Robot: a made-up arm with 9 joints. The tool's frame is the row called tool.
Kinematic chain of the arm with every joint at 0, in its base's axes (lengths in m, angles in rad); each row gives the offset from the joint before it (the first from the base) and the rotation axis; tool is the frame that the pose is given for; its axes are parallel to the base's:
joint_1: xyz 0 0 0.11 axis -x
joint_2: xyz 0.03 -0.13 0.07 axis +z
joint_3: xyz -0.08 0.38 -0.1 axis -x
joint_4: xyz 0.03 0.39 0 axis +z
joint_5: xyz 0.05 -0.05 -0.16 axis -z
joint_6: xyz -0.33 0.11 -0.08 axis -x
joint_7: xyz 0 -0.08 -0.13 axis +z
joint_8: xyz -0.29 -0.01 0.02 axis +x
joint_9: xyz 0.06 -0.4 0 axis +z
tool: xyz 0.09 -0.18 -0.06
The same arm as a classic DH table. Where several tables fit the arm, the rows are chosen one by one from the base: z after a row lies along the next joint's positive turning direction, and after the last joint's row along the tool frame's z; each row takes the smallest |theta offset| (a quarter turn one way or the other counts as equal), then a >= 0, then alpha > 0; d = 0 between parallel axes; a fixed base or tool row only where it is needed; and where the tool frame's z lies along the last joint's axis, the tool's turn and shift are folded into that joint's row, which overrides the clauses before.
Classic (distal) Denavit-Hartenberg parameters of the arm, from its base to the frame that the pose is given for. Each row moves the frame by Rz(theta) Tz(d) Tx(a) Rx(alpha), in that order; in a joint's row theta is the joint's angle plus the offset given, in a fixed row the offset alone. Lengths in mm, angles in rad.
base (fixed): theta_offset -1.5708, d 110.0, a 0.0, alpha 1.5708
joint_1: theta_offset 0.0000, d -30.0, a 130.0, alpha -1.5708
joint_2: theta_offset 0.0000, d -30.0, a -380.0, alpha 1.5708
joint_3: theta_offset 0.0000, d 50.0, a -390.0, alpha -1.5708
joint_4: theta_offset 0.7854, d 0.0, a 70.7, alpha 3.1416
joint_5: theta_offset 0.7854, d 240.0, a -110.0, alpha -1.5708
joint_6: theta_offset 0.0000, d 330.0, a 80.0, alpha -1.5708
joint_7: theta_offset 0.0000, d -110.0, a 10.0, alpha -1.5708
joint_8: theta_offset 0.0000, d -230.0, a 400.0, alpha 1.5708
joint_9: theta_offset 0.4636, d 0.0, a 201.2, alpha 0.0000
tool (fixed): theta_offset 1.1071, d -60.0, a 0.0, alpha 0.0000

